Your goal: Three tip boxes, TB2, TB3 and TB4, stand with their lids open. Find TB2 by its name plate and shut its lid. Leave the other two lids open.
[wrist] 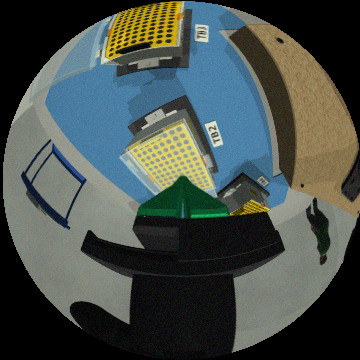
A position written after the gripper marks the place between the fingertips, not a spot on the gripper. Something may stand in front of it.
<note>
In view: the gripper (pixel 182 180), a clear lid (pixel 157 160) and a tip box (pixel 242 188).
</note>
